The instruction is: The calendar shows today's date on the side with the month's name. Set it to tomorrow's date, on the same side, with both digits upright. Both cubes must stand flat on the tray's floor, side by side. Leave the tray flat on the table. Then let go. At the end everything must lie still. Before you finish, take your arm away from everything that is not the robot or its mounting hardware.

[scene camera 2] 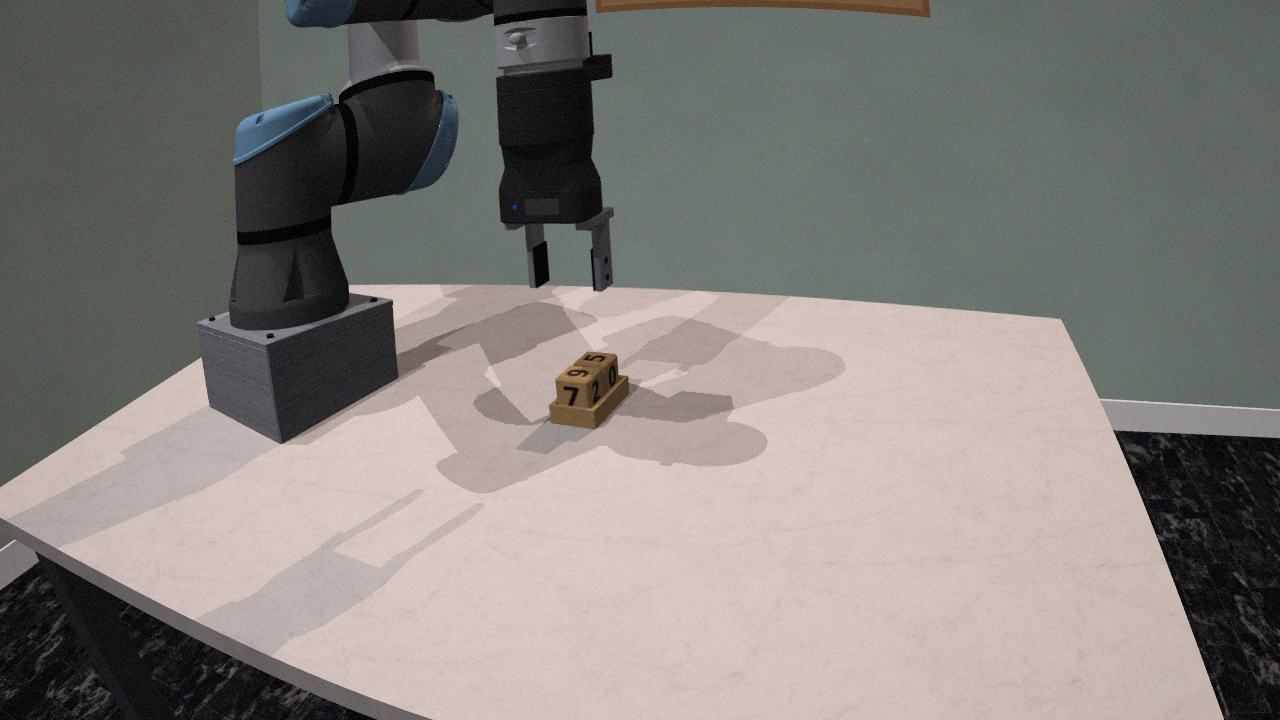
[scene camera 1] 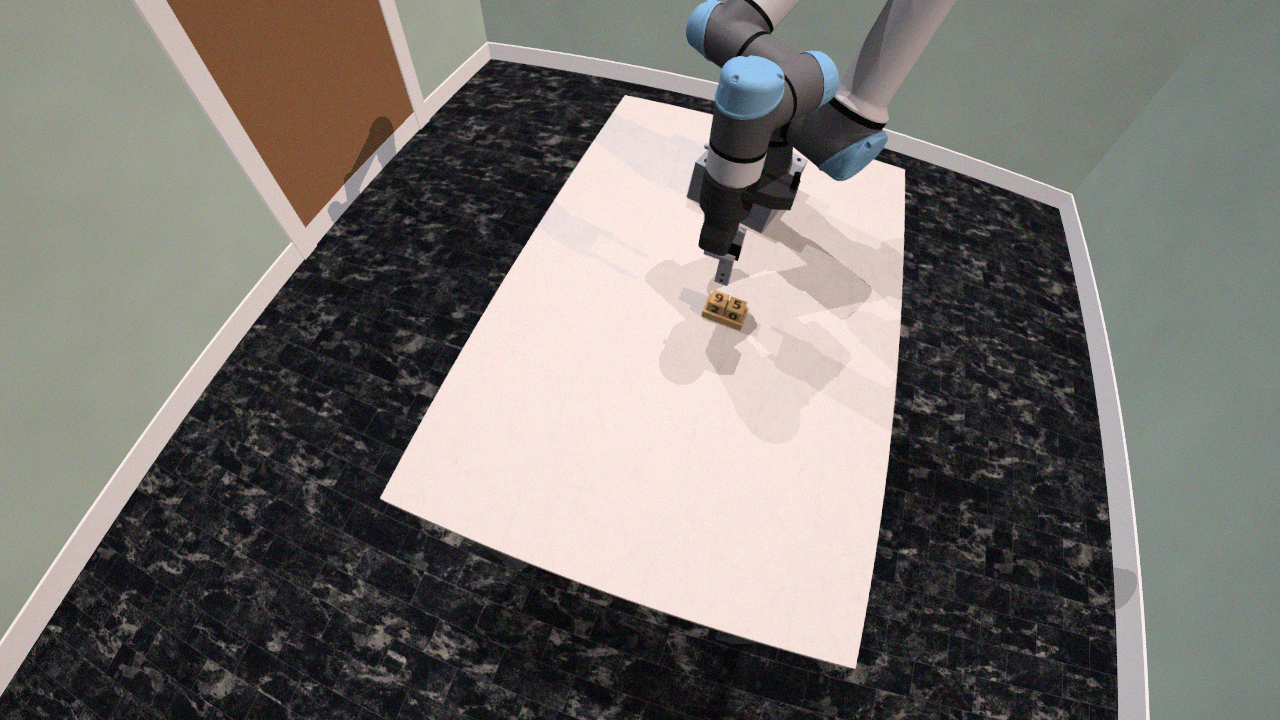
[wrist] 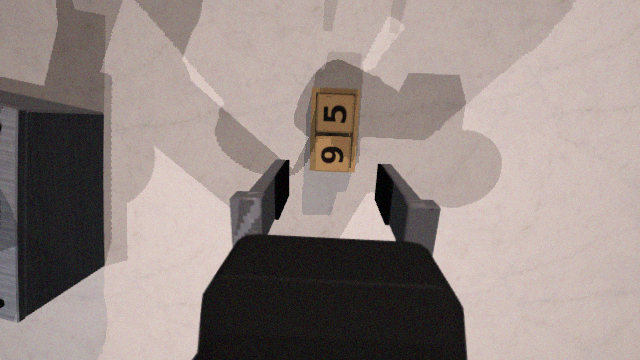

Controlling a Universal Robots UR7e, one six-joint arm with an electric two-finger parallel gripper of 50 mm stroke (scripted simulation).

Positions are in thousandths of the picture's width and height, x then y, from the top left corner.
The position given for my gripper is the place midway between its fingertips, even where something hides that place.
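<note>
Here is my gripper (scene camera 2: 446, 397). I see the gripper in scene camera 1 (scene camera 1: 568, 374) as well, and the wrist view (wrist: 520, 501) shows the gripper too. There is a wooden cube (scene camera 2: 451, 537), and there is another wooden cube (scene camera 2: 475, 506). I also see a small wooden tray (scene camera 2: 461, 581). That tray shows in the wrist view (wrist: 493, 254) too.
</note>
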